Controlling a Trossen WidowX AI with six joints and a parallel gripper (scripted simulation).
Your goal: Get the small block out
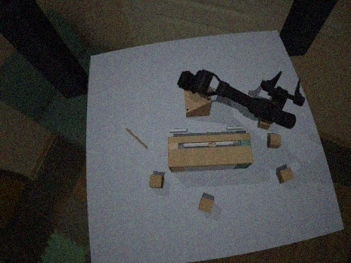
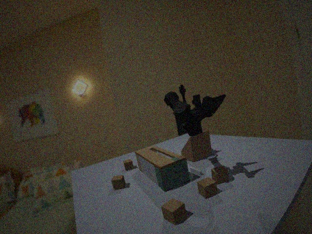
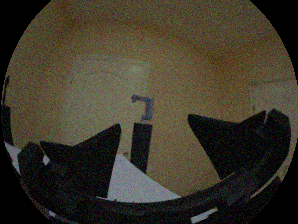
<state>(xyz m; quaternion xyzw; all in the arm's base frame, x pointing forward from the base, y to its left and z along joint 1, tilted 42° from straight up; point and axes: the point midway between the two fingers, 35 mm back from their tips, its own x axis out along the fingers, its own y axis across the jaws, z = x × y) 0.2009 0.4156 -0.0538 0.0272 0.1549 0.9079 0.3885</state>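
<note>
Now: the tan box 150 mm ahead of my gripper tip, 360 mm to the right of it and 310 mm below it. From my gripper tip the other things lie so: tan block (170 mm ahead, 350 mm to the right, 290 mm below); then thin stick (30 mm ahead, 720 mm to the right, 370 mm below).
</note>
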